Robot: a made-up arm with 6 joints.
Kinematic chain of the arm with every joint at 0, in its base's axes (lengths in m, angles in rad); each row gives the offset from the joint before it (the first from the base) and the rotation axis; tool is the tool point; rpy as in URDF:
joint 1: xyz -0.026 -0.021 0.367 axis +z
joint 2: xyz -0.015 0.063 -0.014 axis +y
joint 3: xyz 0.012 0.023 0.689 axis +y
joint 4: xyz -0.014 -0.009 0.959 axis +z
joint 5: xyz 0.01 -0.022 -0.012 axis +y
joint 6: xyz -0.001 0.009 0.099 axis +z
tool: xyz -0.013 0.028 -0.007 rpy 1.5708 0 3.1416
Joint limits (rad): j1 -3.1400..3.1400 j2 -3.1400..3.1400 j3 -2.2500..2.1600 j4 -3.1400..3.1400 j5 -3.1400..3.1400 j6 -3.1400..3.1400
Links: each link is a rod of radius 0.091 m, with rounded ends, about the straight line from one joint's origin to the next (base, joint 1, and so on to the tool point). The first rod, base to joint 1, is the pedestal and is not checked.
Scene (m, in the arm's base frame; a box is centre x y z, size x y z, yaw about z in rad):
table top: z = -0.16
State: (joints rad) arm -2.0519 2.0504 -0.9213 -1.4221 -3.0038 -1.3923
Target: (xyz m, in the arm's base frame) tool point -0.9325 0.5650 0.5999
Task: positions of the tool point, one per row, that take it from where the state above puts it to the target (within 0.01 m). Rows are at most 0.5 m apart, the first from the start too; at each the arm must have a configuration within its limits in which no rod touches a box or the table.
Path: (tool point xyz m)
1: -0.3042 -1.2467 0.8232
2: -0.0561 -1.0458 1.1793
3: 0.1085 -0.7085 1.4376
4: 0.1428 -0.2998 1.5752
5: 0.0361 0.1015 1.5827
6: -0.1856 0.4224 1.4655
7: -0.4667 0.6121 1.2421
8: -0.7375 0.6535 0.9416
9: -0.9325 0.5650 0.5999

